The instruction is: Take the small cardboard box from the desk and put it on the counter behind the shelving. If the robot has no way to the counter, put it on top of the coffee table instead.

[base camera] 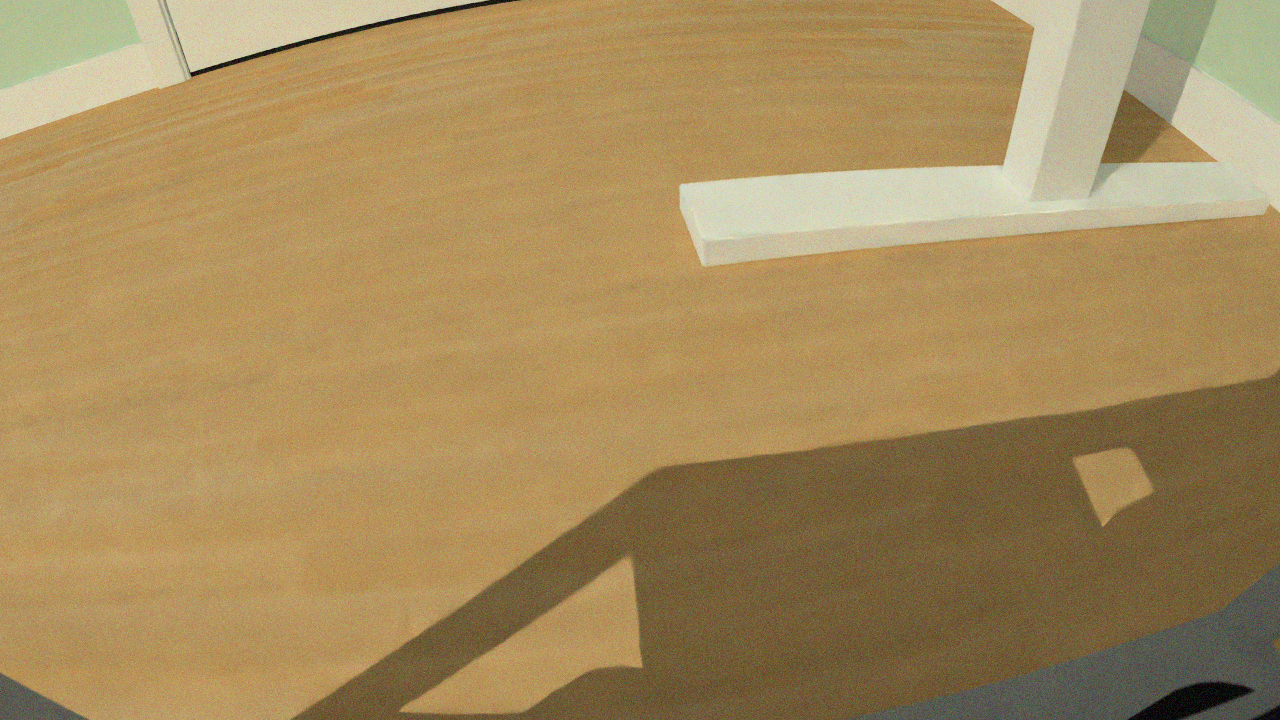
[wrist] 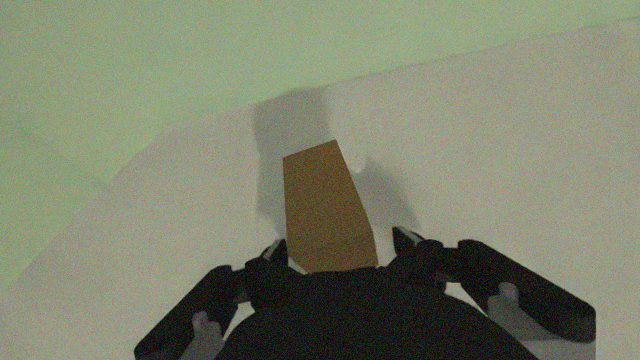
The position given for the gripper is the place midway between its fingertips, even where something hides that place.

Labels:
gripper: wrist 339, 244; not seen in the base camera view (out of frame)
small cardboard box: wrist 327, 227; not seen in the base camera view (out of frame)

